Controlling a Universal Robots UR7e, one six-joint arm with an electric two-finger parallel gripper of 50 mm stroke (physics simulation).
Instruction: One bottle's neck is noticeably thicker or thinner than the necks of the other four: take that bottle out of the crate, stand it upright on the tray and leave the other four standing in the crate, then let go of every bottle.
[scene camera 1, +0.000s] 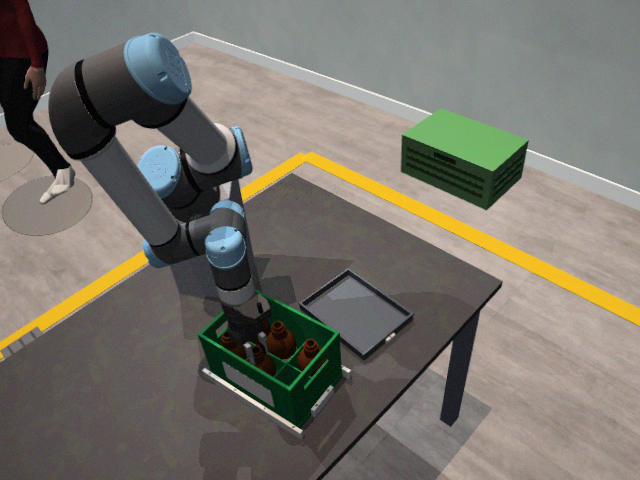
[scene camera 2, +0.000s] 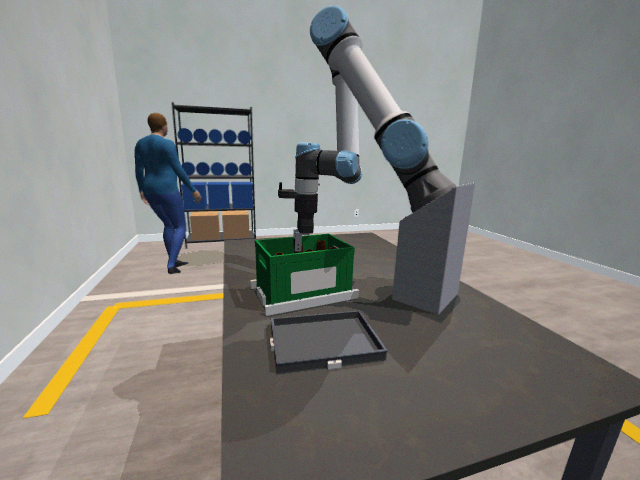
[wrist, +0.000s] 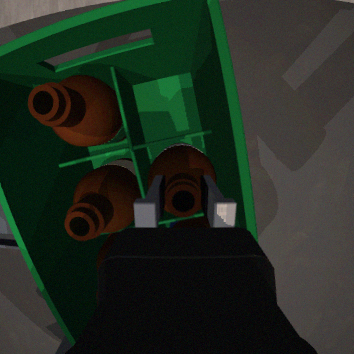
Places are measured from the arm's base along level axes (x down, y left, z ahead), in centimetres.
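Pixels of known places: gripper, between the fingertips: (scene camera 1: 258, 356) (scene camera 2: 297, 249) (wrist: 182, 187); arm's base, origin of its link: (scene camera 1: 192, 195) (scene camera 2: 435, 202).
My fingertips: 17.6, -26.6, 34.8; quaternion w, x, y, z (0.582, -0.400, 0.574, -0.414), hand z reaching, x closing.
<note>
Ahead of a thing's pixels: the offset from my fingertips to its top centre, as dx, dy, dz. "*": to the spot under its first point.
The green crate {-3.3, +4.6, +0.2} (scene camera 1: 217, 356) (scene camera 2: 273, 281) (wrist: 239, 125) holds five brown bottles. My gripper (scene camera 1: 255, 348) (scene camera 2: 298, 248) (wrist: 182, 187) points down into it and is shut on the neck of one bottle {-2.1, +0.2, -0.5} (scene camera 1: 264, 365) (wrist: 182, 162), upright in the middle compartment of the label-side row. Beside it stands a second bottle {-2.1, +8.7, +0.3} (scene camera 1: 280, 343) (wrist: 107, 192). A third bottle {-2.1, +7.2, +9.9} (scene camera 1: 309, 357) (wrist: 87, 112) stands in a handle-end corner. The other two, a bottle {-2.1, +1.1, -9.0} (scene camera 1: 227, 339) and one behind the gripper, are largely hidden. The dark tray {* +13.6, +30.8, +10.0} (scene camera 1: 356, 316) (scene camera 2: 320, 341) holds no bottle.
White rails (scene camera 1: 253, 403) (scene camera 2: 312, 302) line the foot of the crate. The crate's rim and inner dividers {+4.8, +4.6, +0.2} (wrist: 125, 107) surround the bottles closely. The tray has a low raised rim and stands beside the crate. A person (scene camera 2: 162, 186) stands near the shelf rack, beyond the table.
</note>
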